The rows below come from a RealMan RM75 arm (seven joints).
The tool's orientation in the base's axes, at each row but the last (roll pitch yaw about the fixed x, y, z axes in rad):
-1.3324, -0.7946, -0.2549
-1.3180, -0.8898, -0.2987
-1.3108, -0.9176, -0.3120
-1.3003, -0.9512, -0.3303
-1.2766, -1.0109, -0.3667
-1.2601, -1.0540, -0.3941
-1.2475, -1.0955, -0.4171
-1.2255, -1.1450, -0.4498
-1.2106, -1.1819, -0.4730
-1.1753, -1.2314, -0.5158
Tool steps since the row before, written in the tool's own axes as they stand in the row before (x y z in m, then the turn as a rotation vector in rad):
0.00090, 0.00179, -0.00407, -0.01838, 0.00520, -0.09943
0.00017, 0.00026, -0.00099, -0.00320, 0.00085, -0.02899
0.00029, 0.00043, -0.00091, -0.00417, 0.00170, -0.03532
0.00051, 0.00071, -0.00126, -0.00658, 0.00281, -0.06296
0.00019, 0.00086, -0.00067, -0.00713, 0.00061, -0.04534
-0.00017, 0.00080, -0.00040, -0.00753, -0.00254, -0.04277
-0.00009, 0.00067, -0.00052, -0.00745, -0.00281, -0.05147
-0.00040, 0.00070, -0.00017, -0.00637, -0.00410, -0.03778
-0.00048, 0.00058, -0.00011, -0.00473, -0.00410, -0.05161
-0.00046, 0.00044, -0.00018, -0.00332, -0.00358, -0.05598
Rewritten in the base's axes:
0.00158, -0.00406, -0.00125, -0.01681, -0.09419, -0.03310
0.00021, -0.00100, -0.00018, -0.00413, -0.02788, -0.00757
0.00042, -0.00094, -0.00016, -0.00465, -0.03391, -0.00983
0.00073, -0.00133, -0.00018, -0.00801, -0.06060, -0.01670
0.00076, -0.00071, -0.00038, -0.00817, -0.04316, -0.01333
0.00058, -0.00039, -0.00058, -0.01081, -0.04045, -0.01181
0.00050, -0.00053, -0.00045, -0.01212, -0.04898, -0.01289
0.00047, -0.00014, -0.00066, -0.01111, -0.03566, -0.00949
0.00036, -0.00007, -0.00066, -0.01243, -0.04952, -0.00982
0.00026, -0.00014, -0.00059, -0.01214, -0.05409, -0.00921

